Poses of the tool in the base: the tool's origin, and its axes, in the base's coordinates. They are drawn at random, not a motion.
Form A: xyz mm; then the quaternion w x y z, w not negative.
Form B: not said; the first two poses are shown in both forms.
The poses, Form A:
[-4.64, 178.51, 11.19, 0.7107, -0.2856, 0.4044, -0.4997]
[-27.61, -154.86, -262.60, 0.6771, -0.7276, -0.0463, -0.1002]
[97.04, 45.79, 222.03, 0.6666, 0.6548, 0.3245, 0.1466]
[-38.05, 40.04, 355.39, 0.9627, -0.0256, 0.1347, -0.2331]
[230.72, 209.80, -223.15, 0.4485, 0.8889, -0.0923, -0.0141]
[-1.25, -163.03, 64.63, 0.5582, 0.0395, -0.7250, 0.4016]
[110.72, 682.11, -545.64, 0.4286, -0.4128, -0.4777, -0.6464]
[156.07, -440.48, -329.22, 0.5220, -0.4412, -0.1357, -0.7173]
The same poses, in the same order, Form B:
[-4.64, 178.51, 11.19, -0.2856, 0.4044, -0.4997, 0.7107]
[-27.61, -154.86, -262.60, -0.7276, -0.0463, -0.1002, 0.6771]
[97.04, 45.79, 222.03, 0.6548, 0.3245, 0.1466, 0.6666]
[-38.05, 40.04, 355.39, -0.0256, 0.1347, -0.2331, 0.9627]
[230.72, 209.80, -223.15, 0.8889, -0.0923, -0.0141, 0.4485]
[-1.25, -163.03, 64.63, 0.0395, -0.7250, 0.4016, 0.5582]
[110.72, 682.11, -545.64, -0.4128, -0.4777, -0.6464, 0.4286]
[156.07, -440.48, -329.22, -0.4412, -0.1357, -0.7173, 0.5220]

